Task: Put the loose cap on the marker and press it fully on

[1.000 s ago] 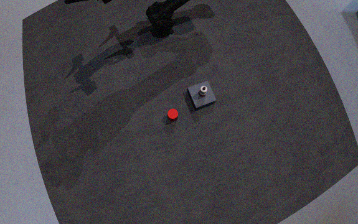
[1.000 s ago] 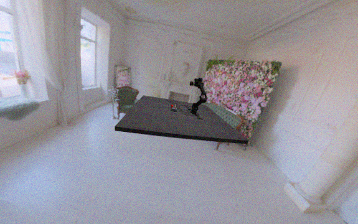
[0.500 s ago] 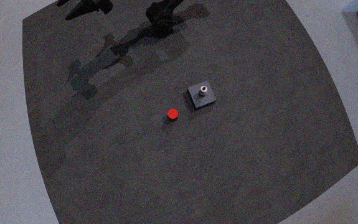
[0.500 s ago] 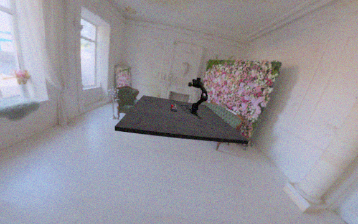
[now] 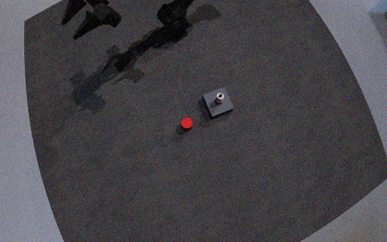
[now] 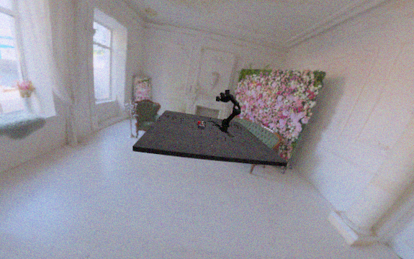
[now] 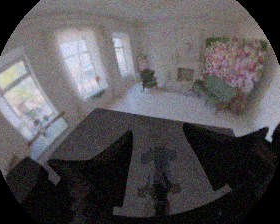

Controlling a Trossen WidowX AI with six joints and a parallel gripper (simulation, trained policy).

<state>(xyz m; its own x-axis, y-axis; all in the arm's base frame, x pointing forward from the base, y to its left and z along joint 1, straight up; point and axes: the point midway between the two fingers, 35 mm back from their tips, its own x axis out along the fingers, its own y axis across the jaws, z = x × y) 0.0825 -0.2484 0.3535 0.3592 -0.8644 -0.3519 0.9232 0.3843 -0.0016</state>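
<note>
My gripper tip is 23 cm short of the red marker cap, 19 cm to the right of it and 32 cm above it.
</note>
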